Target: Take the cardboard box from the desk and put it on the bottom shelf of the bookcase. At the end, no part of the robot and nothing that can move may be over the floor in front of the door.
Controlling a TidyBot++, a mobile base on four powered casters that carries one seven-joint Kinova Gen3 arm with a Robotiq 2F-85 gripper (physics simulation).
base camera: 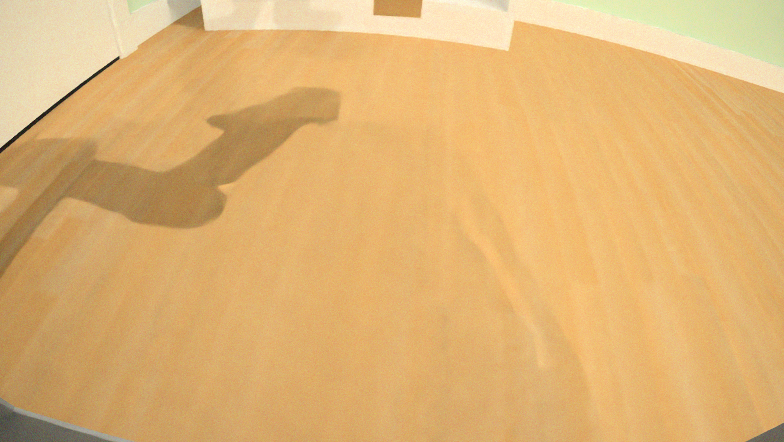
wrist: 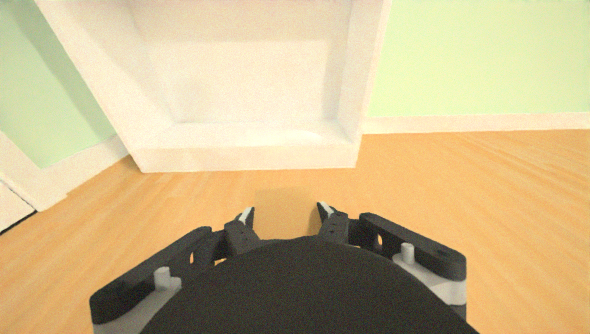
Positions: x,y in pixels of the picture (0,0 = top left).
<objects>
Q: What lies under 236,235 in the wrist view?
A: My gripper.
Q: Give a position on a white bookcase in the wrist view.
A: At 185,93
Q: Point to a white door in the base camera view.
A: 55,55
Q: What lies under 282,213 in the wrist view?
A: A cardboard box.
</objects>
